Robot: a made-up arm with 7 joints.
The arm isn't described. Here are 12 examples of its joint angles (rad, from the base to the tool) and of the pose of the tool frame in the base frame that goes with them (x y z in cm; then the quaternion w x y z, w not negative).
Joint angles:
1: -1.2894 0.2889 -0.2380 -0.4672 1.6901 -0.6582 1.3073
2: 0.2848 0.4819 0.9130 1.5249 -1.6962 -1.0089 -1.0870
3: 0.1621 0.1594 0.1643 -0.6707 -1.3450 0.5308 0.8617
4: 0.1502 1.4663 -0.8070 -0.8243 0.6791 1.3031 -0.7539
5: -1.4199 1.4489 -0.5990 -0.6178 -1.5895 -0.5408 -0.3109
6: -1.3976 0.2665 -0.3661 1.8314 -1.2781 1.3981 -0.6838
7: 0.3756 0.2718 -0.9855 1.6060 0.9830 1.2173 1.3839
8: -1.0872 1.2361 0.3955 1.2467 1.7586 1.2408 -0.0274
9: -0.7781 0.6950 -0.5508 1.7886 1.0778 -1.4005 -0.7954
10: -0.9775 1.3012 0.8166 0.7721 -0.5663 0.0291 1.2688
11: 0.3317 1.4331 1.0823 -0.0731 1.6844 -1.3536 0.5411
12: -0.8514 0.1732 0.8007 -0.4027 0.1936 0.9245 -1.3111
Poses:
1: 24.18 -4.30 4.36 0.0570 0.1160 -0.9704 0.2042
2: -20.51 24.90 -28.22 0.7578 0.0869 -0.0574 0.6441
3: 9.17 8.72 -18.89 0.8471 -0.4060 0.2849 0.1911
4: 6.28 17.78 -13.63 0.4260 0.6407 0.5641 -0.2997
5: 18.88 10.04 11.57 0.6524 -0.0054 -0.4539 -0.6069
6: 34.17 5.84 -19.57 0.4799 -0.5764 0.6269 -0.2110
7: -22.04 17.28 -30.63 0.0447 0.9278 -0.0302 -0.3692
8: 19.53 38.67 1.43 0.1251 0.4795 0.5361 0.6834
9: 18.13 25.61 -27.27 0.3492 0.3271 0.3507 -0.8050
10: 17.21 38.94 8.61 0.4260 -0.2558 -0.2729 0.8238
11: 12.35 30.47 4.69 0.1139 0.8982 -0.1666 -0.3904
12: 24.42 16.92 -7.73 0.9510 -0.0417 -0.0610 -0.3002
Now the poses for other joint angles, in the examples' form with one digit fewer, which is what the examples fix.
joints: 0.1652 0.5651 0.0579 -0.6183 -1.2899 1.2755 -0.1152
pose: 8.1 12.2 -19.3 0.736 -0.240 0.516 -0.367
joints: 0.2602 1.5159 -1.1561 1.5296 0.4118 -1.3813 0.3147
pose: -5.0 42.4 -4.2 0.430 0.473 0.573 -0.514
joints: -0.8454 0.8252 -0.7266 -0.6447 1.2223 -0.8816 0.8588
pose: 18.9 2.7 -9.3 0.284 0.232 -0.874 -0.318
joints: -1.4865 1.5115 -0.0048 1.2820 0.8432 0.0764 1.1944
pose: 17.8 40.0 12.0 0.210 0.574 -0.172 0.772
